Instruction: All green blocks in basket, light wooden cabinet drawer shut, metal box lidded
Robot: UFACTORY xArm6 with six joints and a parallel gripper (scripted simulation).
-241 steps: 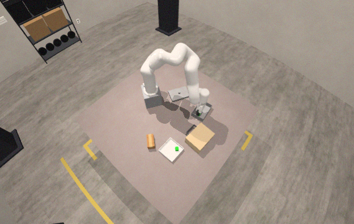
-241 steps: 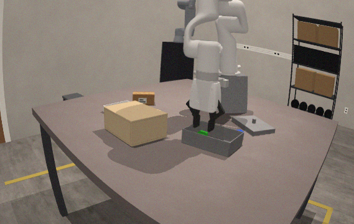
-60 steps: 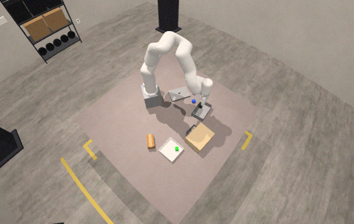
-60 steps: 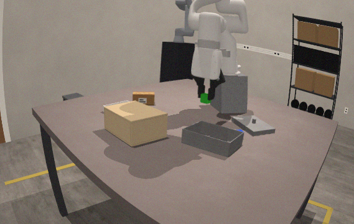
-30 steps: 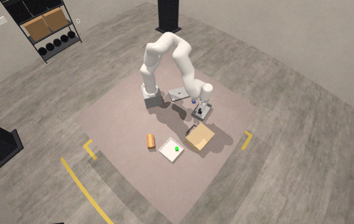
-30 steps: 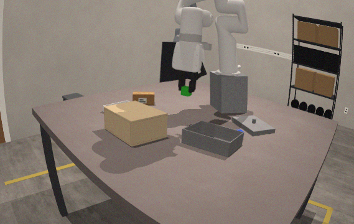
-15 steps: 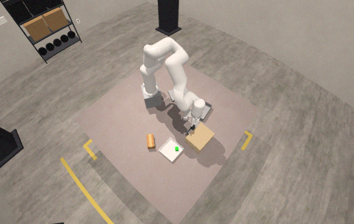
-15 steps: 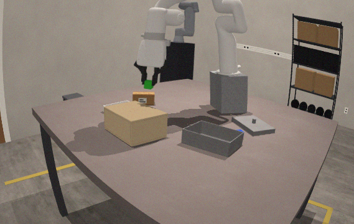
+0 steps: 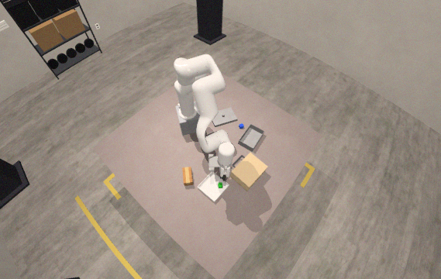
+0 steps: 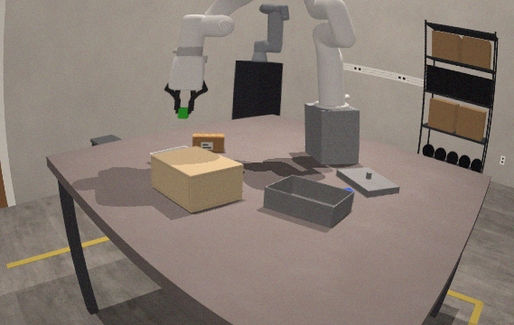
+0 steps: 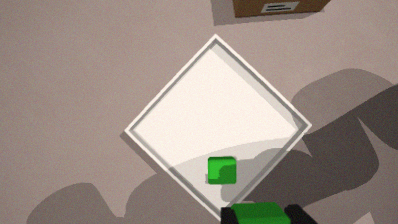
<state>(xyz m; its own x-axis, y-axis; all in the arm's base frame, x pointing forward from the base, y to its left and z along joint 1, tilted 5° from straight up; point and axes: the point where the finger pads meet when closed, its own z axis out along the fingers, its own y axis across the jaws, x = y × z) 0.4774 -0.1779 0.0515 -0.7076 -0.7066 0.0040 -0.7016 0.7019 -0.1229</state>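
Right now my hand is 180 mm above the white basket, 50 mm to the left of it and 30 mm past it. The rest, counted from my hand: metal box 410 mm to the left, 160 mm below, 70 mm behind; then light wooden cabinet 170 mm to the left, 150 mm below, 80 mm ahead; then blue block 450 mm to the left, 190 mm behind, 170 mm below.
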